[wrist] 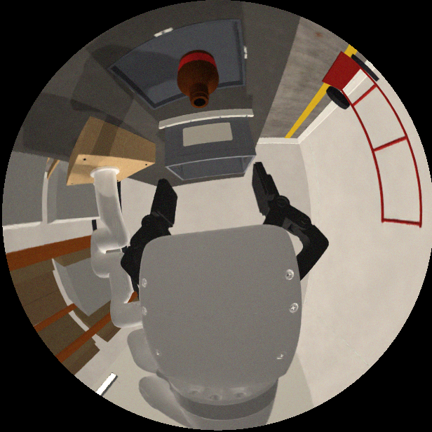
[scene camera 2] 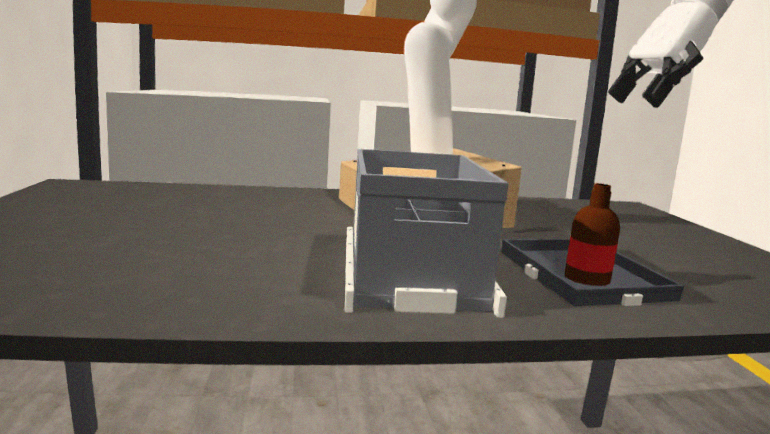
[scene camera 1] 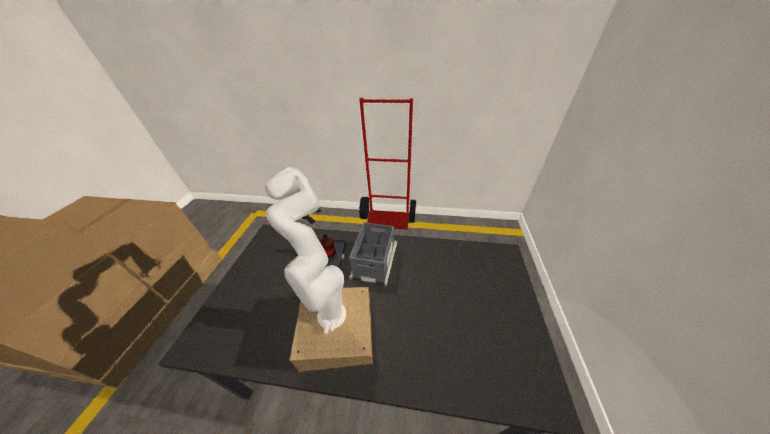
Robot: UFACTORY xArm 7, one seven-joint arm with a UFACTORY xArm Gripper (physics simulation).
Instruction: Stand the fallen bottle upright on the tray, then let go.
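Frame: origin at the arm's base, x ahead, y left, z up, level; millimetres.
Seen in the pictures: gripper, fingertip midpoint: (scene camera 2: 631, 100) (scene camera 1: 316, 217); arm's base, link origin: (scene camera 1: 331, 315).
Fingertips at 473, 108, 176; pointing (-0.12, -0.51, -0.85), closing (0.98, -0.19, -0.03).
Pixels of each thing's top centre, then the offset from my fingertips to it, as dx, dy, dz. "*": a spot on its surface instead.
- brown bottle with a red label, top centre: (scene camera 2: 602, 184) (scene camera 1: 324, 235) -12, -20, -133
- dark tray, surface spot: (scene camera 2: 641, 293) * +87, -1, -277
- grey crate with dividers, top centre: (scene camera 2: 421, 162) (scene camera 1: 372, 240) -89, -298, -118
A brown bottle with a red label (scene camera 1: 328, 247) (scene camera 2: 593, 253) (wrist: 197, 75) stands upright on the dark tray (scene camera 2: 641, 293) (wrist: 230, 37), inside its low rim. In the scene camera 1 view the arm hides part of the tray (scene camera 1: 339, 254) and of the bottle. My gripper (scene camera 2: 637, 98) (wrist: 210, 178) is open and empty. It hangs well above the bottle and apart from it, up and to the right in the scene camera 2 view. In the scene camera 1 view the gripper is mostly hidden behind the arm.
A grey crate with dividers (scene camera 1: 372, 264) (scene camera 2: 425, 248) (wrist: 210, 150) stands beside the tray, with white blocks (scene camera 2: 424, 300) around its base. The arm is mounted on a wooden block (scene camera 1: 350, 345) (scene camera 2: 509, 188) (wrist: 115, 145). A red hand truck (scene camera 1: 388, 160) stands beyond the table.
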